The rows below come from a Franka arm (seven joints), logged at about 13 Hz.
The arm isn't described. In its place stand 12 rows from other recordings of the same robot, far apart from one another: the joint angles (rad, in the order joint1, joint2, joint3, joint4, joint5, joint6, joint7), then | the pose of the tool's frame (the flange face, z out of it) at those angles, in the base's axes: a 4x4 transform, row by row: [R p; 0 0 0 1], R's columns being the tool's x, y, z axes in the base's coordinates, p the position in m.
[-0.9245, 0.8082, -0.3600, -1.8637, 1.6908, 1.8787, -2.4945] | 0.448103 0.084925 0.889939 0.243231; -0.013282 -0.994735 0.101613 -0.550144; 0.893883 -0.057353 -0.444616 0.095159; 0 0 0 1
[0.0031, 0.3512, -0.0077, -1.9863, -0.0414, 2.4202, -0.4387] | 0.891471 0.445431 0.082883 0.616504; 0.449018 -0.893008 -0.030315 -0.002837; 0.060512 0.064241 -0.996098 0.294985; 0 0 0 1
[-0.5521, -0.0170, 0.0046, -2.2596, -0.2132, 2.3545, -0.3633] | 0.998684 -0.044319 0.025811 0.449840; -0.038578 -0.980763 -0.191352 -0.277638; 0.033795 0.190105 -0.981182 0.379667; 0 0 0 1
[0.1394, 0.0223, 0.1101, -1.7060, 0.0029, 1.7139, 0.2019] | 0.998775 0.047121 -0.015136 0.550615; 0.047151 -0.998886 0.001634 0.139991; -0.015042 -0.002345 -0.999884 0.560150; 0 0 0 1
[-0.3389, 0.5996, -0.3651, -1.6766, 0.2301, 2.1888, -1.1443] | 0.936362 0.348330 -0.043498 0.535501; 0.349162 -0.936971 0.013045 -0.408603; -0.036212 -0.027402 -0.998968 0.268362; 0 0 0 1
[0.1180, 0.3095, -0.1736, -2.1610, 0.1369, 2.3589, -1.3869] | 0.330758 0.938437 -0.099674 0.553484; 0.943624 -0.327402 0.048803 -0.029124; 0.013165 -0.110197 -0.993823 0.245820; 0 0 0 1
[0.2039, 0.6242, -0.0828, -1.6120, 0.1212, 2.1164, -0.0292] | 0.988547 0.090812 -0.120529 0.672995; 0.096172 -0.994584 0.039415 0.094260; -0.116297 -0.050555 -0.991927 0.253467; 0 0 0 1
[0.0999, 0.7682, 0.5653, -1.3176, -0.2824, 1.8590, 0.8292] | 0.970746 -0.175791 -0.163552 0.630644; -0.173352 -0.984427 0.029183 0.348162; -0.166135 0.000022 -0.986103 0.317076; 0 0 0 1
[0.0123, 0.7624, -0.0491, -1.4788, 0.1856, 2.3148, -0.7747] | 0.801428 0.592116 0.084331 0.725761; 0.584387 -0.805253 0.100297 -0.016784; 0.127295 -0.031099 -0.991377 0.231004; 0 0 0 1
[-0.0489, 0.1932, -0.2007, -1.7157, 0.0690, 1.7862, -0.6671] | 0.916910 0.384436 -0.107171 0.589525; 0.391708 -0.918310 0.057197 -0.136769; -0.076427 -0.094424 -0.992594 0.462934; 0 0 0 1
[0.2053, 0.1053, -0.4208, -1.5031, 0.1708, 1.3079, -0.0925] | 0.958802 -0.126796 -0.254208 0.546563; -0.081502 -0.980023 0.181419 -0.085452; -0.272133 -0.153227 -0.949982 0.584063; 0 0 0 1
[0.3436, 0.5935, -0.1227, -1.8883, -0.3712, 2.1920, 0.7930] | 0.954115 -0.261311 -0.146226 0.590166; -0.298723 -0.864439 -0.404364 0.120803; -0.020739 0.429491 -0.902833 0.173161; 0 0 0 1
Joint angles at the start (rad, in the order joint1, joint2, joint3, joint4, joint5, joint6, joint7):
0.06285, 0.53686, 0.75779, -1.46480, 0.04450, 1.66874, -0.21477
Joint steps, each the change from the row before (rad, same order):
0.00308, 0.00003, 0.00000, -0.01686, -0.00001, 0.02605, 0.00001
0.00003, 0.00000, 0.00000, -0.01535, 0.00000, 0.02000, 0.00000
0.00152, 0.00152, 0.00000, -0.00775, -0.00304, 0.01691, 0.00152
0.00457, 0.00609, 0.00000, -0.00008, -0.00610, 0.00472, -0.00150
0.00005, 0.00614, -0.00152, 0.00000, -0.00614, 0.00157, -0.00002
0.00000, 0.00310, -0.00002, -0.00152, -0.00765, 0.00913, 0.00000
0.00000, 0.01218, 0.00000, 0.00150, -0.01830, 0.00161, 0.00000
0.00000, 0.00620, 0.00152, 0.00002, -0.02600, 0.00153, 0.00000
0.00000, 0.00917, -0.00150, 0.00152, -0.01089, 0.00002, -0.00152
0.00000, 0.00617, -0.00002, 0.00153, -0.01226, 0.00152, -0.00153
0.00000, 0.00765, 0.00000, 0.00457, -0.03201, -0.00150, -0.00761
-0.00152, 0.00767, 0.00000, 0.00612, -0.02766, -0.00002, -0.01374
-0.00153, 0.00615, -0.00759, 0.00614, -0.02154, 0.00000, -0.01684
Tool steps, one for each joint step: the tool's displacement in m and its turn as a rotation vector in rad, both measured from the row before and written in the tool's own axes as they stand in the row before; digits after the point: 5 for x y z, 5 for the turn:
0.00218, -0.00105, 0.00654, -0.00234, 0.00766, -0.00202
0.00089, 0.00052, 0.00560, -0.00109, 0.00453, 0.00065
0.00149, 0.00023, 0.00328, -0.00385, 0.00681, 0.00029
0.00180, -0.00032, 0.00349, -0.00237, -0.00209, -0.00551
0.00043, 0.00308, 0.00261, -0.00167, -0.00328, 0.00151
0.00094, 0.00172, 0.00133, -0.00651, 0.00407, -0.00069
0.00100, 0.00489, 0.00472, -0.00846, -0.00772, -0.00113
0.00039, 0.00307, 0.00271, -0.01997, -0.00737, -0.00511
0.00053, 0.00411, 0.00361, -0.00373, -0.00612, -0.00062
0.00059, 0.00268, 0.00206, -0.00744, -0.00312, -0.00278
0.00029, 0.00479, 0.00157, -0.02520, -0.00826, -0.01210
0.00026, 0.00542, 0.00049, -0.02149, -0.00411, -0.01588
-0.00105, 0.00871, 0.00027, -0.01856, -0.00349, -0.01069

